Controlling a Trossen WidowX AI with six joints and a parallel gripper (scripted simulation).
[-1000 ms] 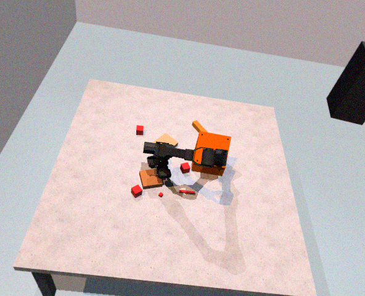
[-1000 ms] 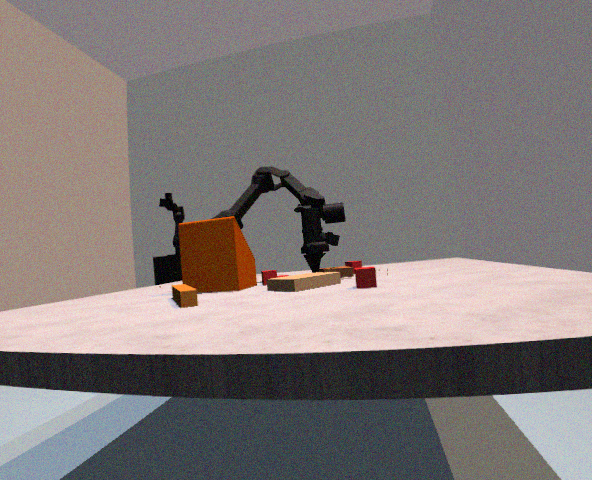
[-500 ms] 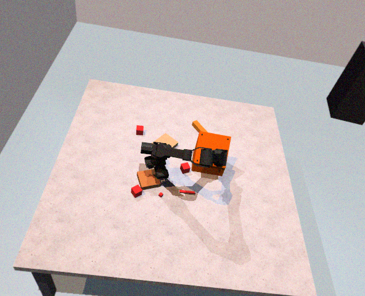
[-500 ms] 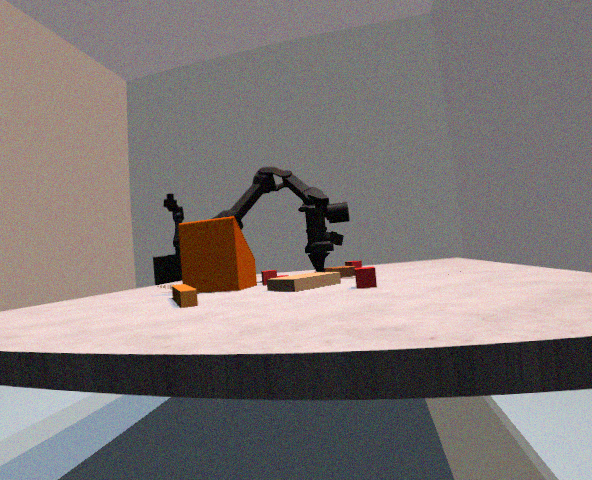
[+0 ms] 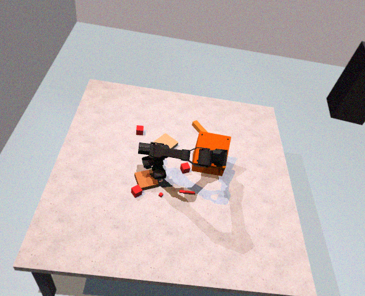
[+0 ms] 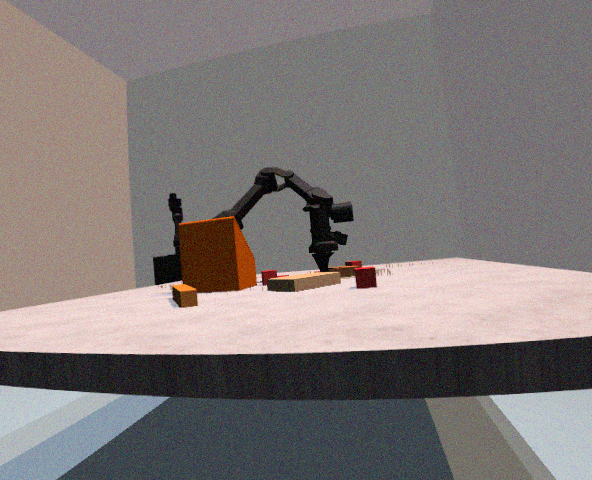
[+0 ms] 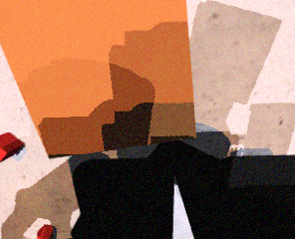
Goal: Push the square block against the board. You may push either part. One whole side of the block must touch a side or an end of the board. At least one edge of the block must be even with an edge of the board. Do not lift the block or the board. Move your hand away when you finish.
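Now: the tiny red piece 13 cm to the left of my gripper tip and 6 cm behind it. From my gripper tip the other things lie so: thin red stick (19 cm behind, 7 cm to the left); then tan board (20 cm to the right, 1 cm above); then orange square block (6 cm to the left, 3 cm ahead, 1 cm above).
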